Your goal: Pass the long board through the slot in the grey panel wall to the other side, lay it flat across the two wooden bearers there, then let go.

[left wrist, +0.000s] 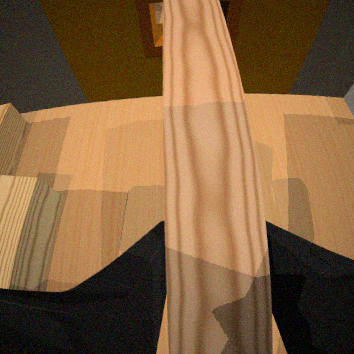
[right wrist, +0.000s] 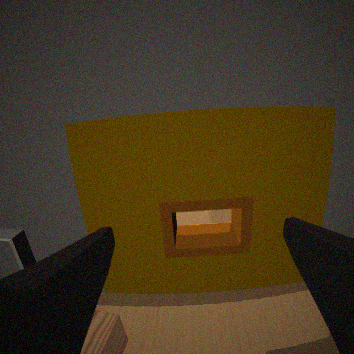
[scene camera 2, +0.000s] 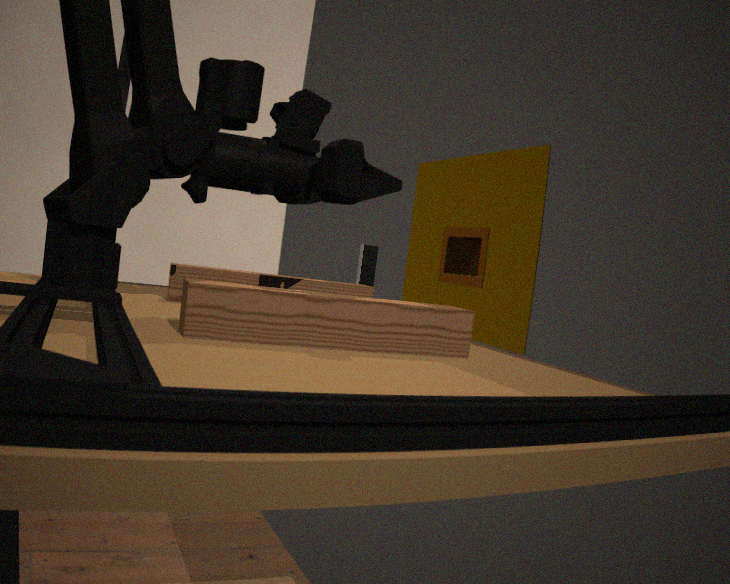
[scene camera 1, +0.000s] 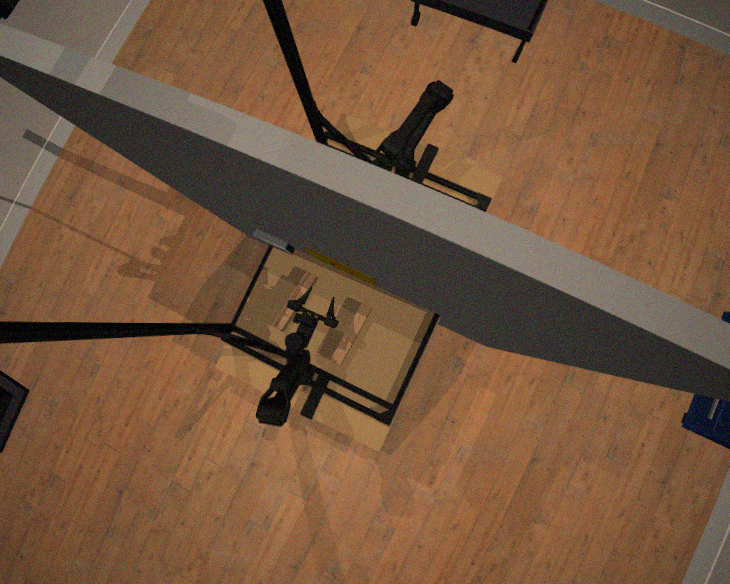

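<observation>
The long board (left wrist: 205, 150) is wood-grained and points at the brown-framed slot (left wrist: 143, 30) (right wrist: 167, 230) (scene camera 2: 484, 258), covering part of it in the left wrist view. My left gripper (left wrist: 208, 227) is shut on the board. No board shows within the slot in the right wrist view; the board's far end is hidden. The slot is in a yellow patch on the grey panel wall (scene camera 1: 365, 225) (scene camera 2: 608, 182) (right wrist: 200, 60). My right gripper (right wrist: 199, 232) (scene camera 1: 323, 289) (scene camera 2: 398, 184) is open and empty, above and between two wooden bearers, one (scene camera 1: 351, 337) (scene camera 2: 328, 316), the other (scene camera 1: 281, 321) (scene camera 2: 213, 274) (right wrist: 102, 332).
The bearers lie on a tabletop (scene camera 1: 389, 365) with a black frame. A light grey block (scene camera 1: 272, 238) (right wrist: 10, 250) is by the wall, left of the yellow patch. The left arm (scene camera 1: 420, 121) is beyond the wall. Wooden blocks (left wrist: 7, 135) (left wrist: 20, 230) stand left of the board.
</observation>
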